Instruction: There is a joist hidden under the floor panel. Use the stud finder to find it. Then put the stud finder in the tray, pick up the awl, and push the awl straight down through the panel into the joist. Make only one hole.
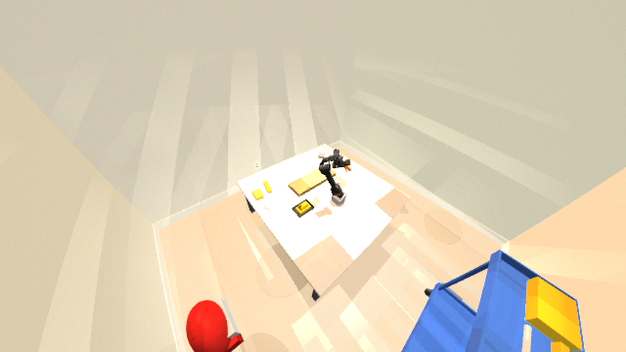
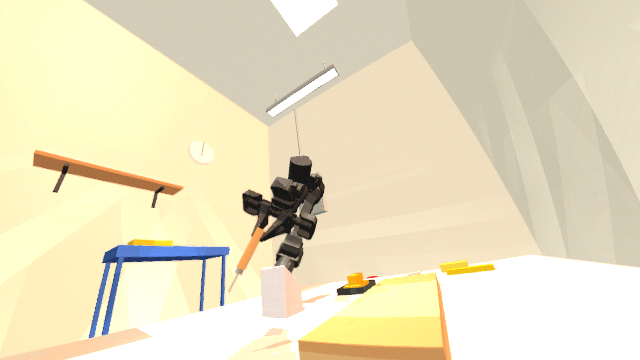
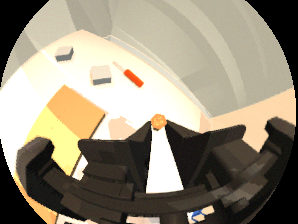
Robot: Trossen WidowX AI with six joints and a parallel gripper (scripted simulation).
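My gripper tip is 2 cm past the awl, 1 cm to the left of it and 5 cm above it. The rest, counted from my gripper tip: dark tray 3 cm behind, 56 cm to the left, 18 cm below; then orange stud finder 3 cm behind, 58 cm to the left, 15 cm below.
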